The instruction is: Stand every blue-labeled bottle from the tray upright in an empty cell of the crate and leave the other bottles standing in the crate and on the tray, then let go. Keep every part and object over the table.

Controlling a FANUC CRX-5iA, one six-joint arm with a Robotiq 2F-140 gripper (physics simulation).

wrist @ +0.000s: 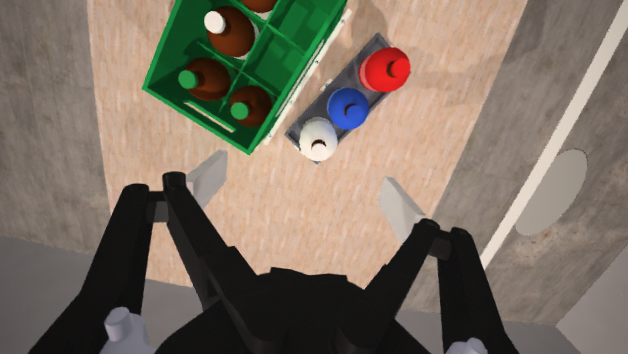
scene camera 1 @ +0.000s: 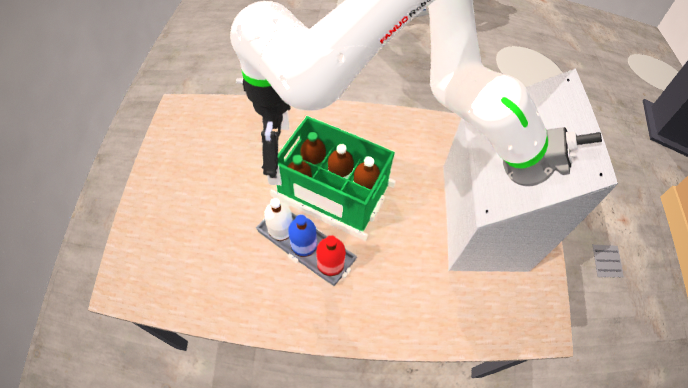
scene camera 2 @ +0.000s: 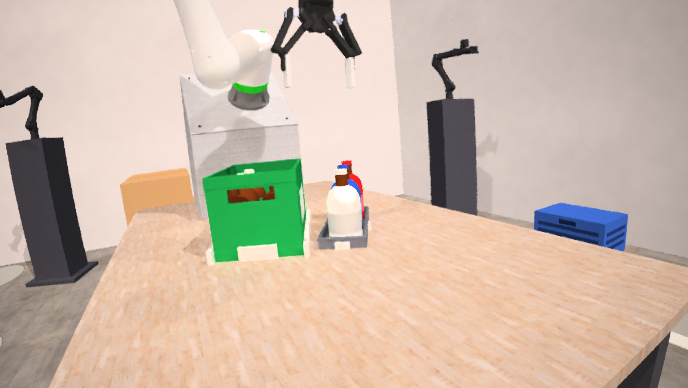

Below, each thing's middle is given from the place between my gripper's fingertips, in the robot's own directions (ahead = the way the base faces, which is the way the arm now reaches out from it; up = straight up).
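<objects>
Distances counted from my hand: white bottle point(scene camera 2: 343, 203), 25 cm below, 3 cm to the left, 2 cm ahead; blue-labeled bottle point(scene camera 1: 302, 231), 25 cm below, 5 cm to the left, 6 cm behind; red bottle point(scene camera 1: 331, 251), 25 cm below, 7 cm to the left, 15 cm behind.
</objects>
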